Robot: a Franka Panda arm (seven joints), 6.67 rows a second.
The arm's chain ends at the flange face. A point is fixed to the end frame.
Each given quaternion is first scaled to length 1.
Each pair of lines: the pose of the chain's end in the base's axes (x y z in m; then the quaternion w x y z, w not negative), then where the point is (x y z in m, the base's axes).
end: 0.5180 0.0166 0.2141 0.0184 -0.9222 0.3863 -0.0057
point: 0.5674 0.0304 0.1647
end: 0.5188 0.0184 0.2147 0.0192 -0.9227 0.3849 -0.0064
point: 0.5683 0.0324 0.1654
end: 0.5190 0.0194 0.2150 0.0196 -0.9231 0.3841 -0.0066
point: 0.5685 0.0335 0.1657
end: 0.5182 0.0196 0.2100 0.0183 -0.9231 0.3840 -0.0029
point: 0.5673 0.0338 0.1604
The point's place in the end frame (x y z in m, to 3 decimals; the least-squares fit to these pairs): 0.025 -0.043 0.051
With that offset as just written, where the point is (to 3 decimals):
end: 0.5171 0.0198 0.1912 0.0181 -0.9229 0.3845 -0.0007
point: 0.566 0.034 0.141
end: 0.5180 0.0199 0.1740 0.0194 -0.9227 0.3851 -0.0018
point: 0.567 0.034 0.124
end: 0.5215 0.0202 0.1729 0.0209 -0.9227 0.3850 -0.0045
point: 0.571 0.034 0.124
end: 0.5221 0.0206 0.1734 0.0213 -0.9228 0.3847 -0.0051
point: 0.572 0.035 0.124
